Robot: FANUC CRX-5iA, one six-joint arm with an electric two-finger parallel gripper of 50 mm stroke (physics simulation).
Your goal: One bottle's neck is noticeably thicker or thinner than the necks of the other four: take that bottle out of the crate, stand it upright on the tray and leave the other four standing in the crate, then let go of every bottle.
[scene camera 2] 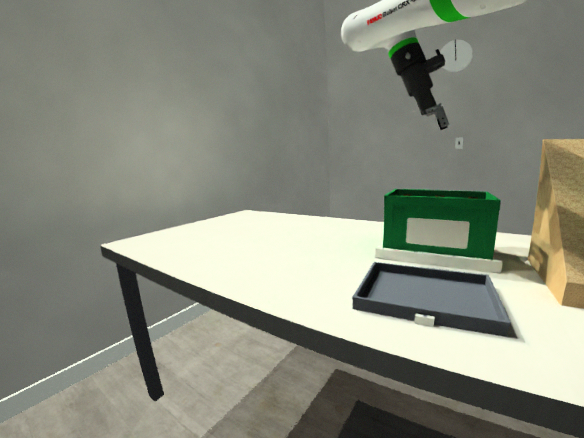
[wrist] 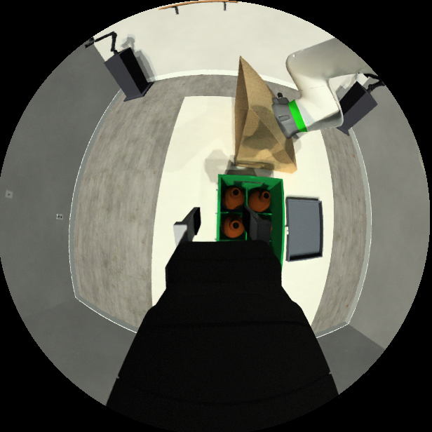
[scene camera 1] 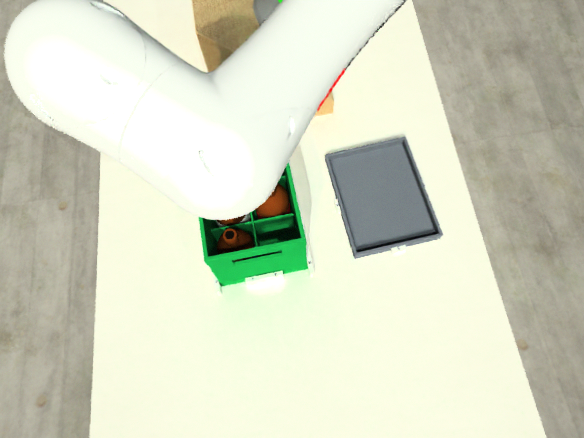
The pictures show: the gripper and a pale strip.
The gripper shows as well in the wrist view.
